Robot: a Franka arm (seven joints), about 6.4 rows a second.
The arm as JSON. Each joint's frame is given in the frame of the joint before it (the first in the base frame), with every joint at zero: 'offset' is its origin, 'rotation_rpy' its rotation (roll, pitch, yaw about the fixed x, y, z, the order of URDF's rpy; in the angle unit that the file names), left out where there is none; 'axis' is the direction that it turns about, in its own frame. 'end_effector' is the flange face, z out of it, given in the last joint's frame.
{
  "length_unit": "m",
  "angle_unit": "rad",
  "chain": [
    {
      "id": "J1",
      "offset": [
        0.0,
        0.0,
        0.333
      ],
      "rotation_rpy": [
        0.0,
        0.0,
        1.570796
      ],
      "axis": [
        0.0,
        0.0,
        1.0
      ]
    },
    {
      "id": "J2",
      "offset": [
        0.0,
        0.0,
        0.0
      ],
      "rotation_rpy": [
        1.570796,
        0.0,
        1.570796
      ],
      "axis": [
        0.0,
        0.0,
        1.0
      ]
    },
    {
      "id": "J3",
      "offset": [
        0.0,
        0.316,
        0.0
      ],
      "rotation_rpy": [
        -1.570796,
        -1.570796,
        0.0
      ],
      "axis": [
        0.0,
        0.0,
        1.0
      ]
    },
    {
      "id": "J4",
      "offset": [
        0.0,
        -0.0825,
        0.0
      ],
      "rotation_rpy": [
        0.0,
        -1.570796,
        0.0
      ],
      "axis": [
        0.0,
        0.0,
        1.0
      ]
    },
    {
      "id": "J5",
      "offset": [
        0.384,
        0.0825,
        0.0
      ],
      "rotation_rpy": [
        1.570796,
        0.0,
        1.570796
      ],
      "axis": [
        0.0,
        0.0,
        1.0
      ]
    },
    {
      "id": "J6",
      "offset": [
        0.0,
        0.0,
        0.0
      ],
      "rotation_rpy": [
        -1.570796,
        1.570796,
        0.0
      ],
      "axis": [
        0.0,
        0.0,
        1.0
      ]
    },
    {
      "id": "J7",
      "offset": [
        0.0,
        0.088,
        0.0
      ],
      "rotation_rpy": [
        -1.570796,
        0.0,
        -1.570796
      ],
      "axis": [
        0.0,
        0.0,
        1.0
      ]
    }
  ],
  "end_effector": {
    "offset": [
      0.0,
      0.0,
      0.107
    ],
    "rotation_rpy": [
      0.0,
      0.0,
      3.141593
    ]
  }
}
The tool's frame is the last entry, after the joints.
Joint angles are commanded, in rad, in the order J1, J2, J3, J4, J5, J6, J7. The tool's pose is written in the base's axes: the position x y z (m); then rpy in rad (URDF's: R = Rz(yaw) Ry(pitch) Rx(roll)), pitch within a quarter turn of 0, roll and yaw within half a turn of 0. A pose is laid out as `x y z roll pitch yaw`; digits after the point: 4 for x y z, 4 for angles.
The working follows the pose.
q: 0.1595, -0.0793, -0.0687, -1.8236, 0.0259, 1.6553, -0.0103
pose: 0.5256 0.0493 0.5551 -3.1096 0.0889 0.0996
Where each joint sits with the arm in this pose, in the base's axes (m; each line is computed from the numbers above, not from the rounded line before):
J1: 0.0000 0.0000 0.3330
J2: 0.0000 0.0000 0.3330
J3: -0.0247 -0.0040 0.6480
J4: 0.0572 0.0035 0.6545
J5: 0.4481 0.0391 0.6694
J6: 0.4481 0.0391 0.6694
J7: 0.5354 0.0469 0.6616
the tool: 0.5256 0.0493 0.5551

